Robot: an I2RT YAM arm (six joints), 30 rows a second.
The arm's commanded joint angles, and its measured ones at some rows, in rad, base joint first. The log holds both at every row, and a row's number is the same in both.
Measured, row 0:
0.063, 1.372, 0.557, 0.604, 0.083, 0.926
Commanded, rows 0 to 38:
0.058, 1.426, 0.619, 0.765, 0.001, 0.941
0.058, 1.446, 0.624, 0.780, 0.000, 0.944
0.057, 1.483, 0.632, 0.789, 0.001, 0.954
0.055, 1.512, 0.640, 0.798, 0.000, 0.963
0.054, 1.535, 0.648, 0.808, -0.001, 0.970
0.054, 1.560, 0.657, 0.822, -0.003, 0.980
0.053, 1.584, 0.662, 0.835, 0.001, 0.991
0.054, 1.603, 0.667, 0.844, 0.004, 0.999
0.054, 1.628, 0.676, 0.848, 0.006, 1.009
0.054, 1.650, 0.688, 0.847, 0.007, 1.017
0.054, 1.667, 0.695, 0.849, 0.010, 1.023
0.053, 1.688, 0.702, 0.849, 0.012, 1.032
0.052, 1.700, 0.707, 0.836, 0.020, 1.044
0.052, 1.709, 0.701, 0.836, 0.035, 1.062
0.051, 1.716, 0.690, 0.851, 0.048, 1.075
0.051, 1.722, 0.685, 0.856, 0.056, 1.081
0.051, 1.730, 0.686, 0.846, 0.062, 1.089
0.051, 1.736, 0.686, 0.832, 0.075, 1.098
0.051, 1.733, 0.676, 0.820, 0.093, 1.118
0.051, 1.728, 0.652, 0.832, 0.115, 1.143
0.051, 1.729, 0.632, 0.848, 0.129, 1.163
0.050, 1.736, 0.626, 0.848, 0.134, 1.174
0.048, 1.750, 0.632, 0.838, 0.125, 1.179
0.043, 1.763, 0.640, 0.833, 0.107, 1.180
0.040, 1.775, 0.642, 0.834, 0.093, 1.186
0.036, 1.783, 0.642, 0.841, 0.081, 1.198
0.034, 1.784, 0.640, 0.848, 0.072, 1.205
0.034, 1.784, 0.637, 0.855, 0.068, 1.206
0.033, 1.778, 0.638, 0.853, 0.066, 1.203
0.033, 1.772, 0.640, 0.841, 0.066, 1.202
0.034, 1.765, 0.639, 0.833, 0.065, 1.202
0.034, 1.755, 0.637, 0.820, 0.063, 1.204
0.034, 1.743, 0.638, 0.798, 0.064, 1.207
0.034, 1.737, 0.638, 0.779, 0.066, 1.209
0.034, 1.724, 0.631, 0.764, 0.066, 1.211
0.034, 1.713, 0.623, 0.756, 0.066, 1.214
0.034, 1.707, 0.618, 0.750, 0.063, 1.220
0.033, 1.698, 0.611, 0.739, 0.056, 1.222
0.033, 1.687, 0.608, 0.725, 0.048, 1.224
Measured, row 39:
0.039, 1.739, 0.622, 0.741, 0.051, 1.208
